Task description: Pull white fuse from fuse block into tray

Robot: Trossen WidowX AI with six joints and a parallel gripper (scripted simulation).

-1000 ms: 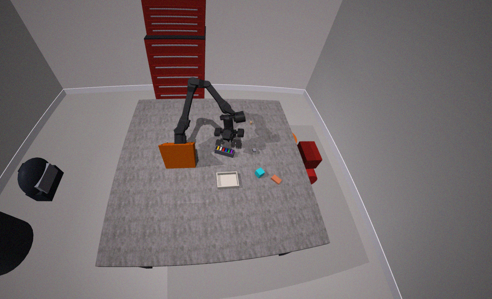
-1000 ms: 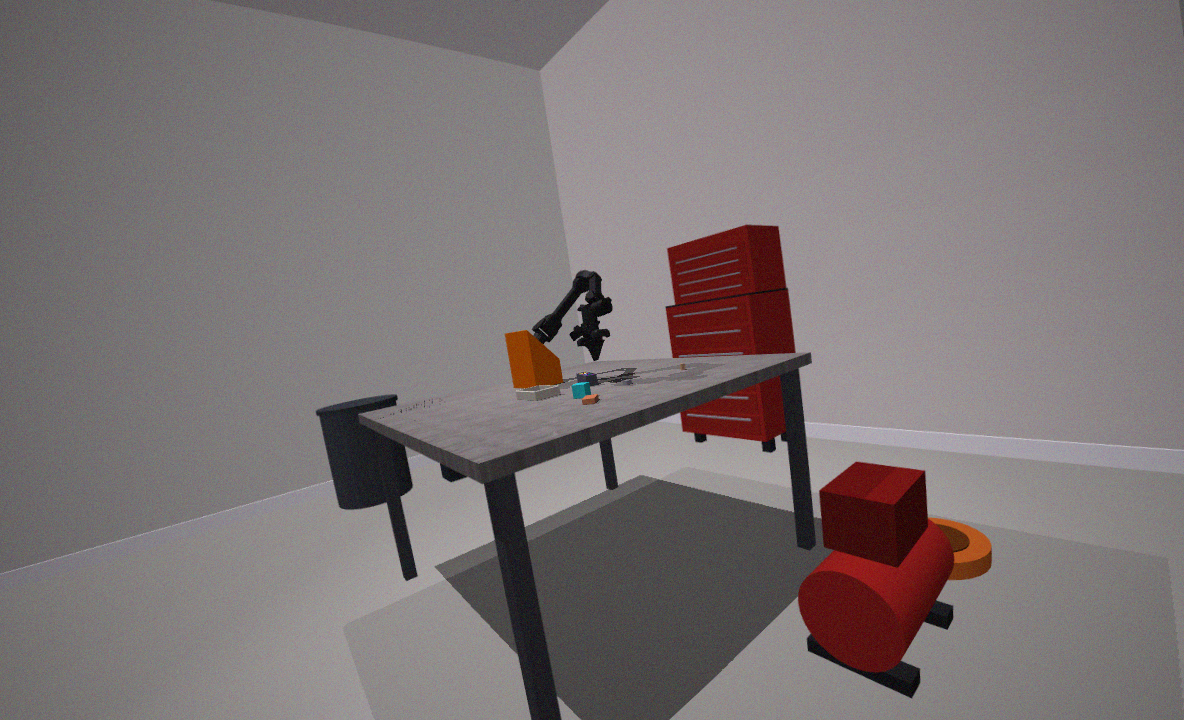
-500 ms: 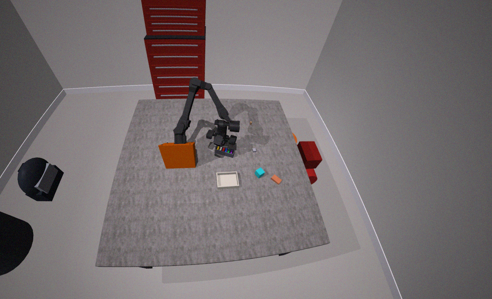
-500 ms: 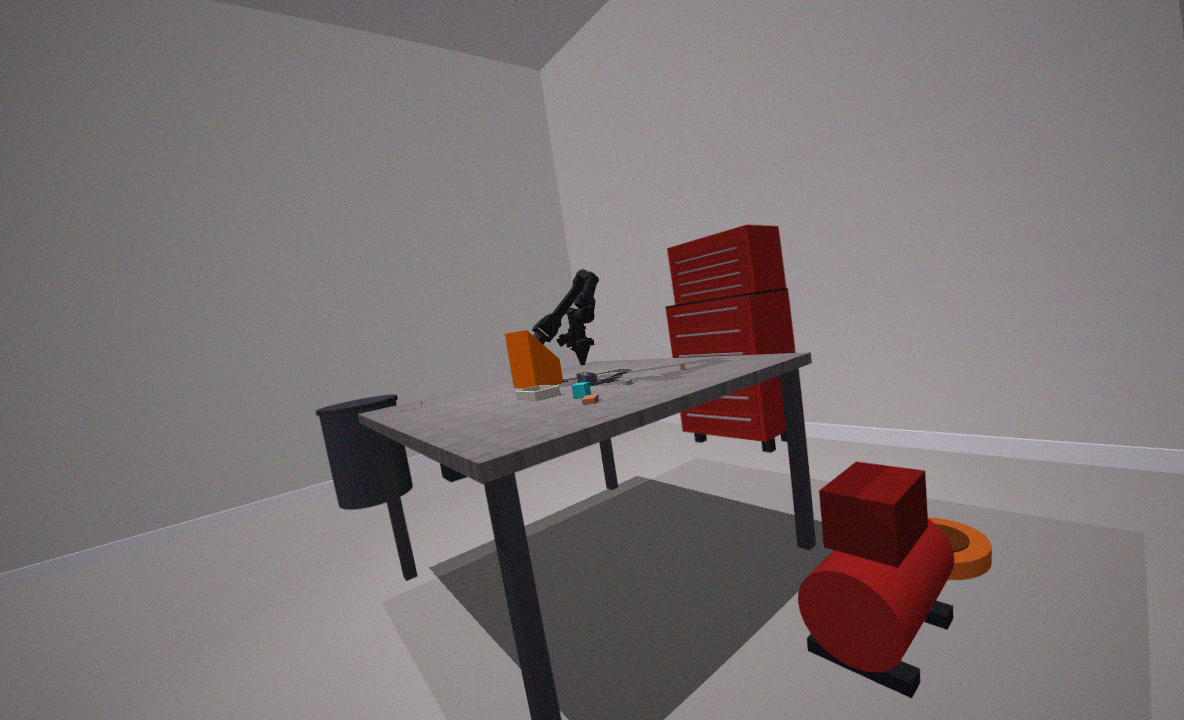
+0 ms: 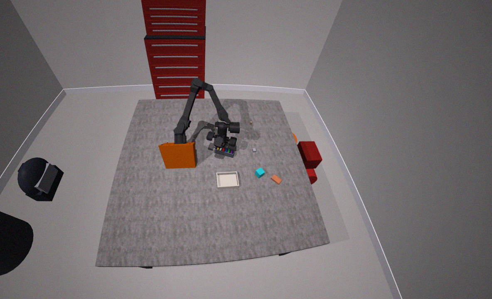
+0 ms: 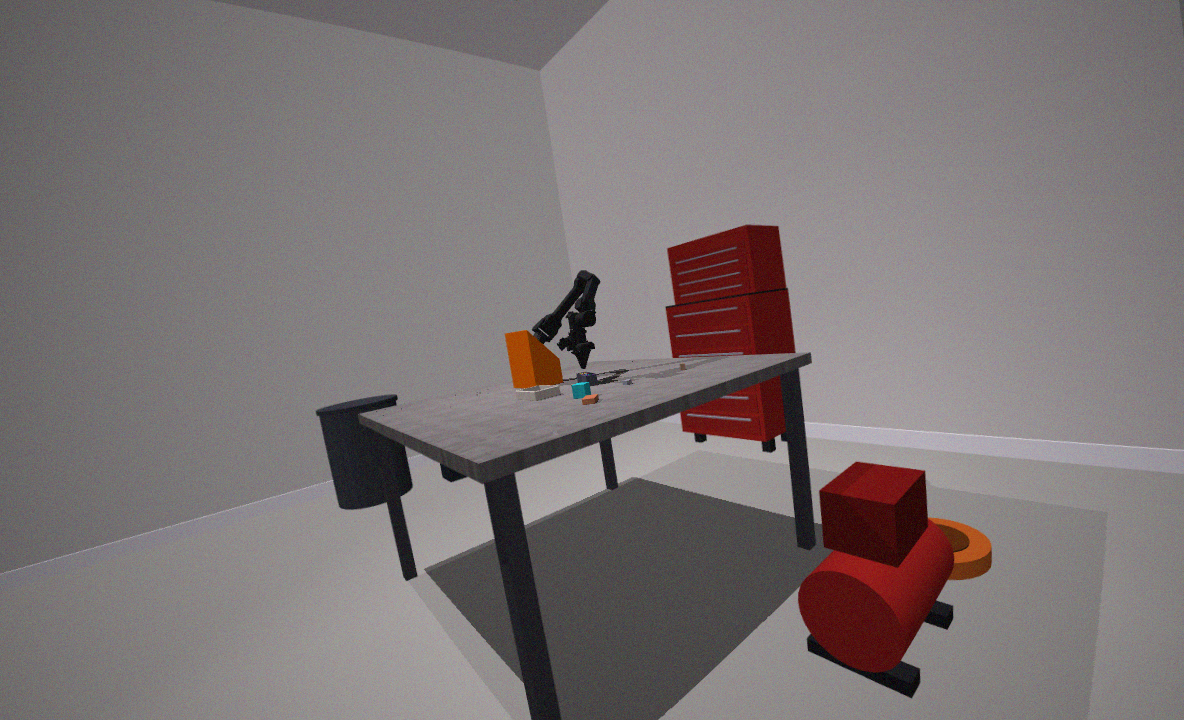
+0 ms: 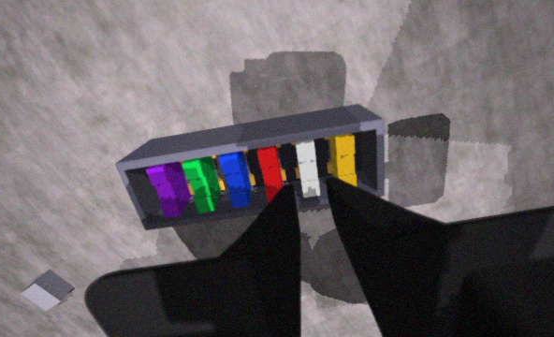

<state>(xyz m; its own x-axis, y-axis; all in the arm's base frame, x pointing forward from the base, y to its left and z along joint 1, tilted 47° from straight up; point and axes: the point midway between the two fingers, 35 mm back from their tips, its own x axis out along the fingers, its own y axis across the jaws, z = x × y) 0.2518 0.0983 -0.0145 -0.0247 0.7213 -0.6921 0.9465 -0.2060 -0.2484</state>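
Now: the white fuse 30 mm below my gripper tip. Round my gripper tip: grey piece 240 mm ahead, 50 mm below, 10 mm to the left; then cube 240 mm ahead, 190 mm to the right, 40 mm below; then white tray 230 mm to the right, 50 mm below, 30 mm ahead.
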